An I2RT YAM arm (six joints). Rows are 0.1 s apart.
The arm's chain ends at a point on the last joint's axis. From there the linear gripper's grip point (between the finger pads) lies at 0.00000 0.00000 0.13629 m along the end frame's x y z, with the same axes.
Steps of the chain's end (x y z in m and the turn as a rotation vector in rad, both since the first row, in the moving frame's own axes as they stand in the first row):
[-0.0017, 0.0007, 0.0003, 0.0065, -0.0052, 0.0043]
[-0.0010, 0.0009, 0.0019, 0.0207, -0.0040, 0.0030]
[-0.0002, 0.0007, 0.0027, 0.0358, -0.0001, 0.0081]
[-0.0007, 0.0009, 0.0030, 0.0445, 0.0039, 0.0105]
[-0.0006, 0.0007, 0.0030, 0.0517, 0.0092, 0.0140]
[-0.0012, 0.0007, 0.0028, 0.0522, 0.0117, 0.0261]
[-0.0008, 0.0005, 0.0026, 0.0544, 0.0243, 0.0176]
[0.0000, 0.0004, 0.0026, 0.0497, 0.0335, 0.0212]
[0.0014, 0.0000, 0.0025, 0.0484, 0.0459, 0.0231]
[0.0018, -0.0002, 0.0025, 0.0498, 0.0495, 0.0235]
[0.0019, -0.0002, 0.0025, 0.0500, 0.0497, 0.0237]
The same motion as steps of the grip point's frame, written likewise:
[-0.0024, -0.0002, 0.0003, 0.0065, -0.0052, 0.0043]
[-0.0015, -0.0019, 0.0019, 0.0207, -0.0040, 0.0030]
[-0.0002, -0.0042, 0.0026, 0.0358, -0.0001, 0.0081]
[-0.0001, -0.0052, 0.0029, 0.0445, 0.0039, 0.0105]
[0.0007, -0.0063, 0.0028, 0.0517, 0.0092, 0.0140]
[0.0005, -0.0064, 0.0026, 0.0522, 0.0117, 0.0261]
[0.0026, -0.0069, 0.0024, 0.0544, 0.0243, 0.0176]
[0.0046, -0.0063, 0.0024, 0.0497, 0.0335, 0.0212]
[0.0077, -0.0065, 0.0022, 0.0484, 0.0459, 0.0231]
[0.0086, -0.0069, 0.0022, 0.0498, 0.0495, 0.0235]
[0.0087, -0.0069, 0.0022, 0.0500, 0.0497, 0.0237]

